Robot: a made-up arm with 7 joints. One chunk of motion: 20 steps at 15 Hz.
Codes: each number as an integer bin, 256 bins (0 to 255) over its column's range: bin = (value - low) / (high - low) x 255, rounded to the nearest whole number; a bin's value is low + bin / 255 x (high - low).
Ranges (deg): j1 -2..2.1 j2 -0.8..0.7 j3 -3.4..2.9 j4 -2.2..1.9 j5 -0.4..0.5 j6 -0.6..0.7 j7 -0.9..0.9
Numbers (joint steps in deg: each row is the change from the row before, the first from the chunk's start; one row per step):
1: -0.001 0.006 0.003 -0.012 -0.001 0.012 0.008
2: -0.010 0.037 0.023 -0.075 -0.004 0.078 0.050
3: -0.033 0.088 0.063 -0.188 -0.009 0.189 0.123
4: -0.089 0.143 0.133 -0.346 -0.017 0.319 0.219
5: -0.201 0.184 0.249 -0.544 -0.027 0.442 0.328
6: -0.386 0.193 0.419 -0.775 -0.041 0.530 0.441
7: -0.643 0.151 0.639 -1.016 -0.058 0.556 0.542
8: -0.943 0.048 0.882 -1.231 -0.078 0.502 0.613
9: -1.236 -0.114 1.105 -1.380 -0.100 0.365 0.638
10: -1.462 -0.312 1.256 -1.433 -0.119 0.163 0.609
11: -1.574 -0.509 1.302 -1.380 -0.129 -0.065 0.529
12: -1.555 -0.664 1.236 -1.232 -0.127 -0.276 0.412
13: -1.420 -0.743 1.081 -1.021 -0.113 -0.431 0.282
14: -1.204 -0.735 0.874 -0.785 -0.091 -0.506 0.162
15: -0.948 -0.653 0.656 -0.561 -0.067 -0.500 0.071
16: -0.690 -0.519 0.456 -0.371 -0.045 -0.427 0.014
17: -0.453 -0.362 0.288 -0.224 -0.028 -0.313 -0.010
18: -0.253 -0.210 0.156 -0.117 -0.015 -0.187 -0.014
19: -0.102 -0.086 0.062 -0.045 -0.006 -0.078 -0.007
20: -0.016 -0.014 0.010 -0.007 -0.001 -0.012 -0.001
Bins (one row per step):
1: 124 137 138 136 113 120 129
2: 124 142 139 132 112 133 135
3: 122 151 140 125 111 155 145
4: 119 160 143 115 109 180 159
5: 112 167 148 103 106 204 174
6: 100 169 155 89 102 222 190
7: 84 162 163 74 97 227 204
8: 66 144 173 60 91 216 214
9: 48 117 182 51 85 189 218
10: 33 83 188 48 80 150 214
11: 26 49 190 51 77 105 202
12: 28 23 188 60 77 64 186
13: 36 10 181 73 81 33 167
14: 50 11 173 88 88 18 150
15: 65 25 164 102 94 20 138
16: 81 48 156 114 101 34 129
17: 96 74 149 123 105 56 126
18: 109 100 144 130 109 81 126
19: 118 121 140 134 112 102 127
20: 123 134 138 136 113 115 127

